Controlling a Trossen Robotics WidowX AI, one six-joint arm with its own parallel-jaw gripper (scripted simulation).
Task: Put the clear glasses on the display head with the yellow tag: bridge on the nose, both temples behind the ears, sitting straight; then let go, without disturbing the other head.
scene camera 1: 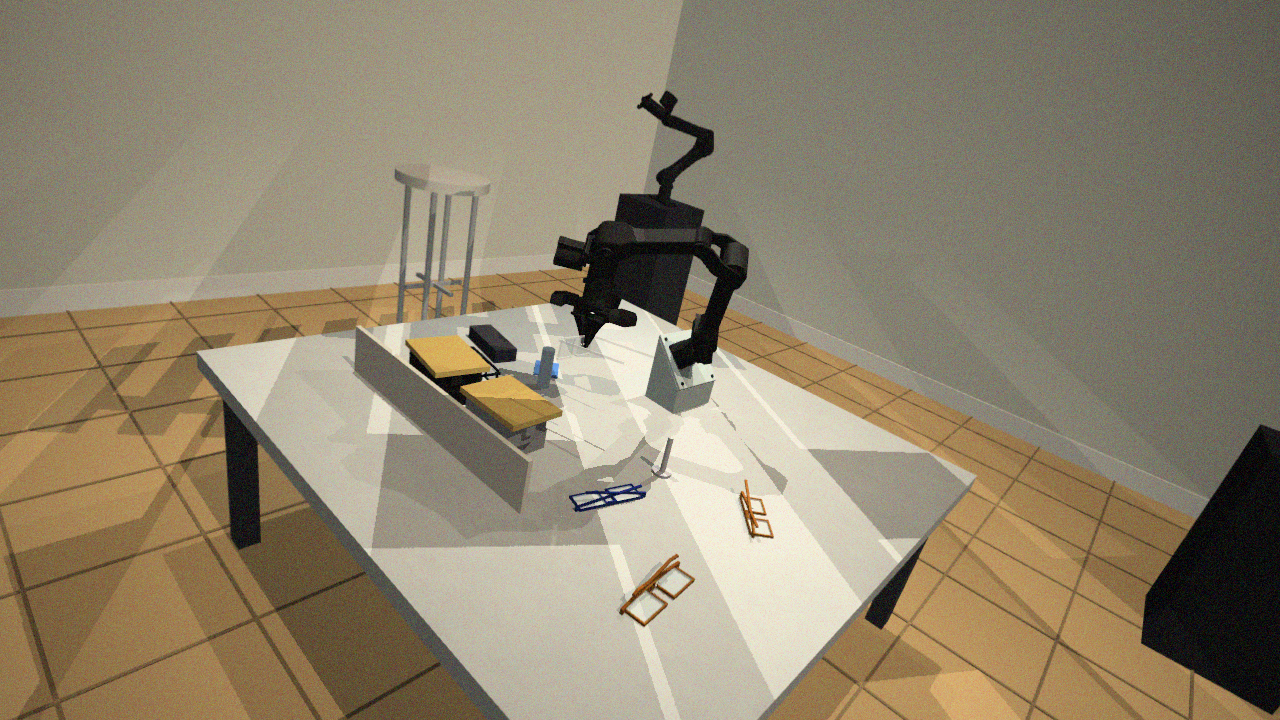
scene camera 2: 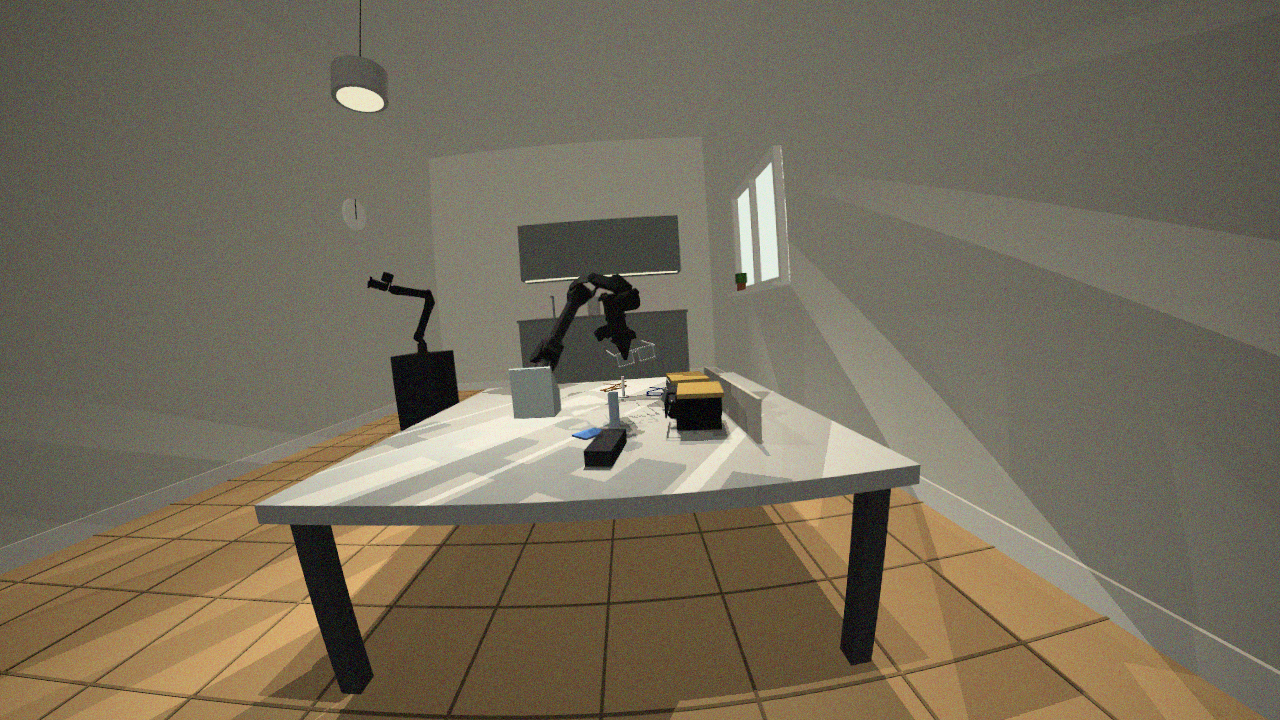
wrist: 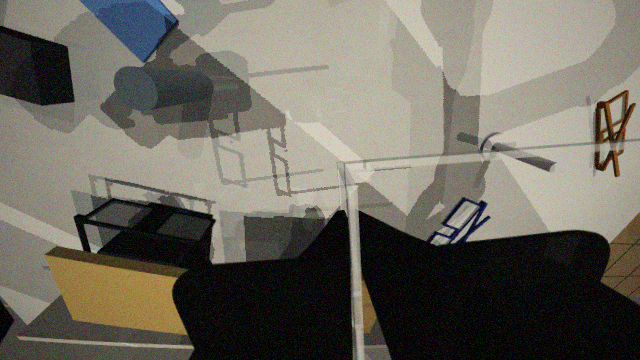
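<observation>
I find my gripper at [scene camera 1: 584,347], and my gripper is also there in scene camera 2 at [scene camera 2: 625,359] and in the wrist view at [wrist: 346,218]. A black box [scene camera 2: 603,451] is here too, and scene camera 1 shows the box as well [scene camera 1: 494,345]. Then I see a grey wall panel [scene camera 1: 506,470], and the panel is also in scene camera 2 [scene camera 2: 744,408] and in the wrist view [wrist: 55,324]. I see a head [scene camera 1: 444,357], and a grey post [wrist: 497,140] as well.
</observation>
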